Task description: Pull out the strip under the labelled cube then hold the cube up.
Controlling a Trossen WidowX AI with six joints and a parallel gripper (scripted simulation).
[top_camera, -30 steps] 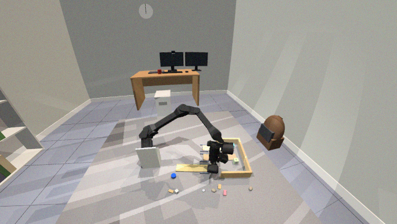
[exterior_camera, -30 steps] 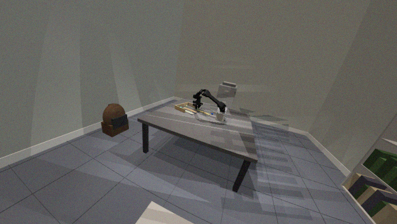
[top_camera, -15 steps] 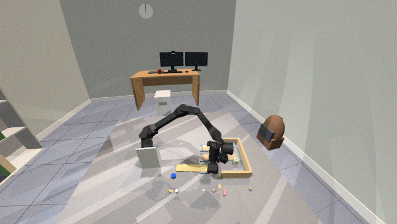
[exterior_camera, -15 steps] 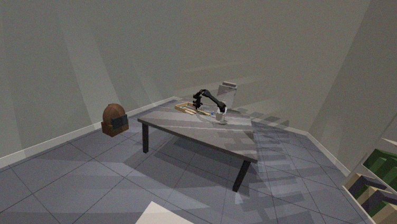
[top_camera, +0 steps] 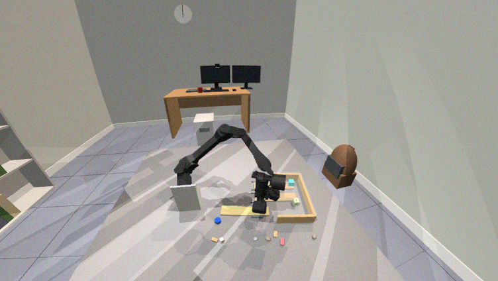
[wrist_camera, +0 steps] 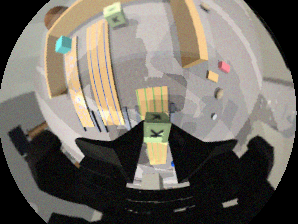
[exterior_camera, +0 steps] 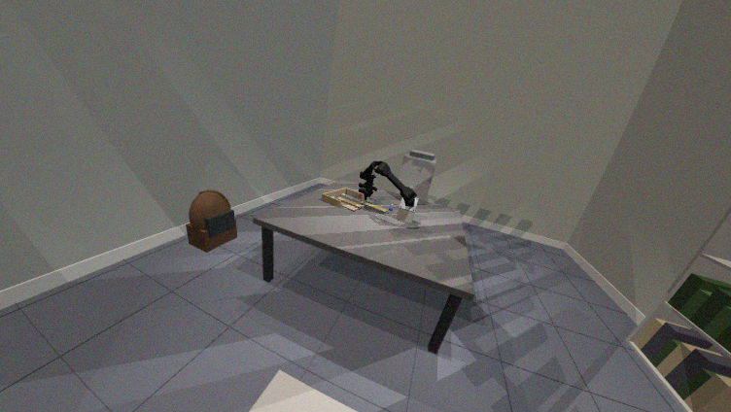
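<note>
Right now the strip is 7 cm behind my gripper tip, 2 cm to the left of it and 4 cm below it. Round my gripper tip: blue disc 22 cm behind, 4 cm below.
</note>
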